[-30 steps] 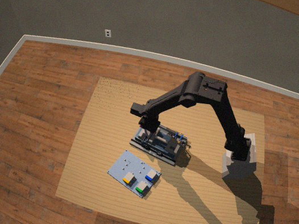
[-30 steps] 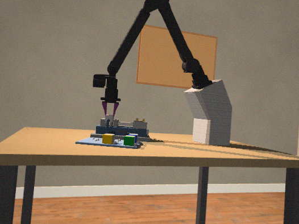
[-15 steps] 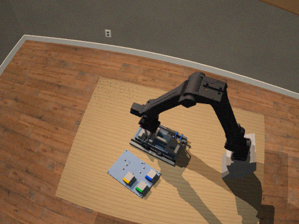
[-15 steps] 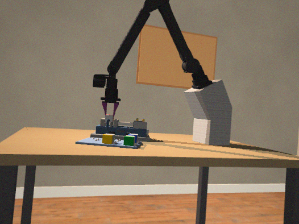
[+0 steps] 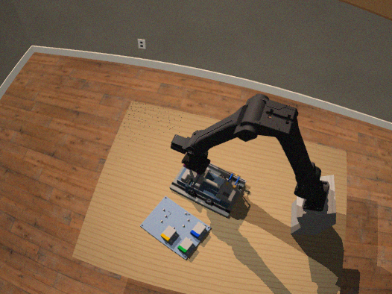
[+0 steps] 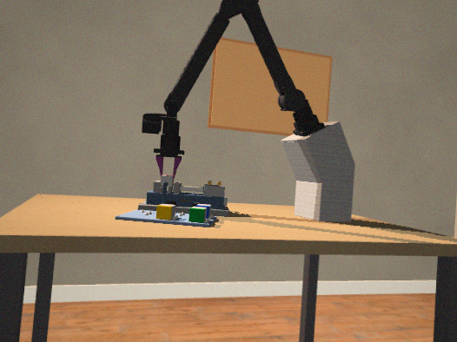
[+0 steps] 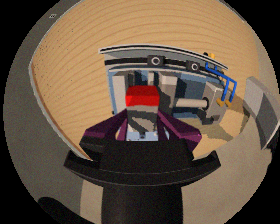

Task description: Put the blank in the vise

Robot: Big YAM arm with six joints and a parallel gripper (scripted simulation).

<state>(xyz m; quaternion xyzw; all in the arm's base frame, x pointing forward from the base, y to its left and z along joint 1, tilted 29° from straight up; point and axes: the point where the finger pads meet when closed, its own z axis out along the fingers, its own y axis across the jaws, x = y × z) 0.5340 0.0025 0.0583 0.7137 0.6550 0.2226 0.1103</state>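
The red-ended blank lies 20 mm below my hand. Also, from my hand: blue-ended blank (220 mm to the left, 120 mm behind, 90 mm below); milling vise (80 mm below, 70 mm behind); grey block with hoses (170 mm behind, 40 mm below, 10 mm to the left).
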